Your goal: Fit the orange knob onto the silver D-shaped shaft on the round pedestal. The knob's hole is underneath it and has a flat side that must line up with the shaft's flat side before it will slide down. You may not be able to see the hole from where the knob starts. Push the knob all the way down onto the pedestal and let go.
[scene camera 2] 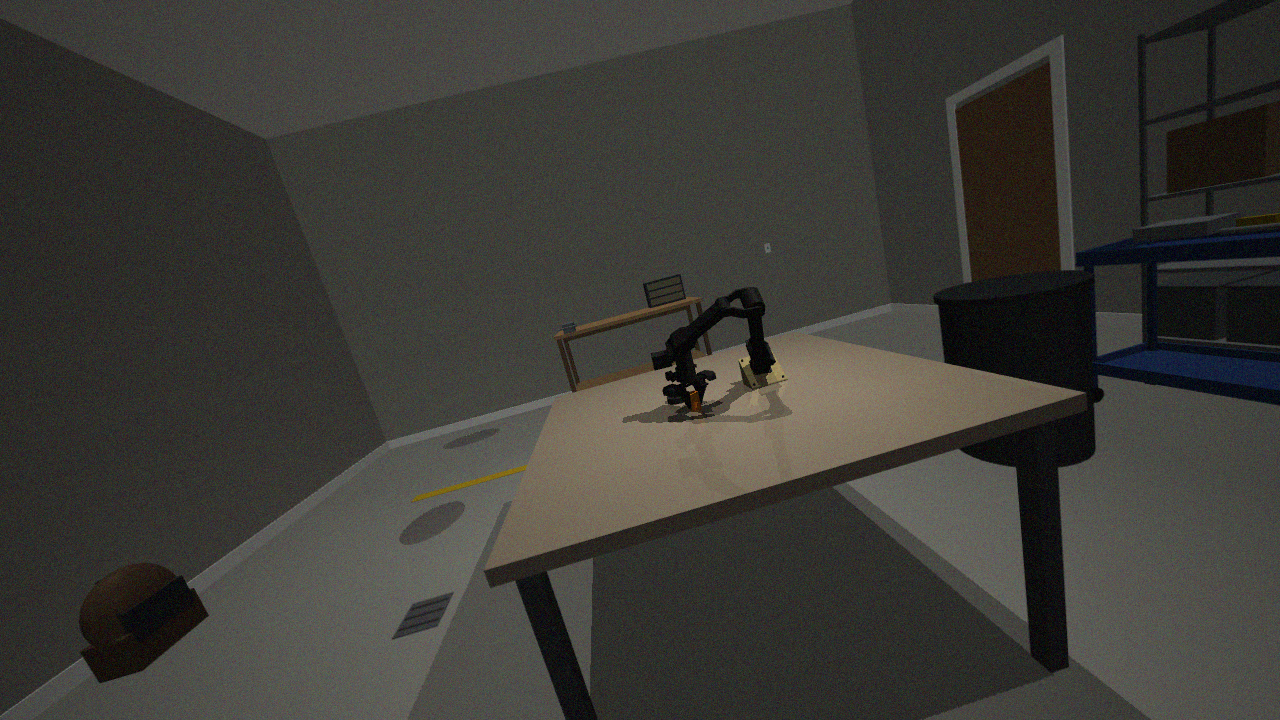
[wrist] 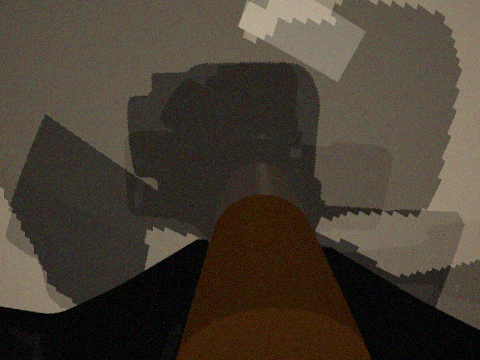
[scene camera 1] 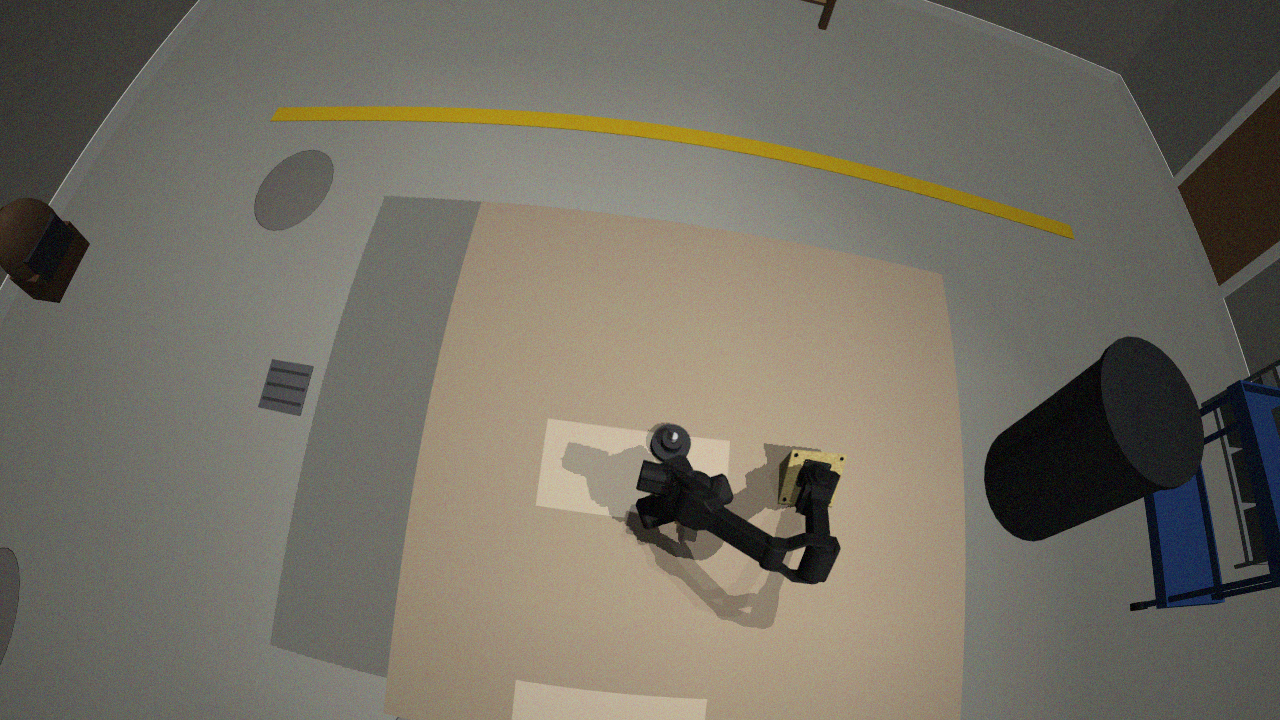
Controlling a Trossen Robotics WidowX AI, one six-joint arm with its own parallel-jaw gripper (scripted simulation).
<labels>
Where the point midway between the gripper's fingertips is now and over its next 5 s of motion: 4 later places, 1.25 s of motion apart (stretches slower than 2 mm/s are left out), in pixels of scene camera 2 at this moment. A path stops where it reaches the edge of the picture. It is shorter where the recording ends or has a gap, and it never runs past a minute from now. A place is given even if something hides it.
The gripper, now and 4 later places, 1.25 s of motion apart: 695, 406; 691, 391; 694, 406; 683, 389; 675, 371
</labels>
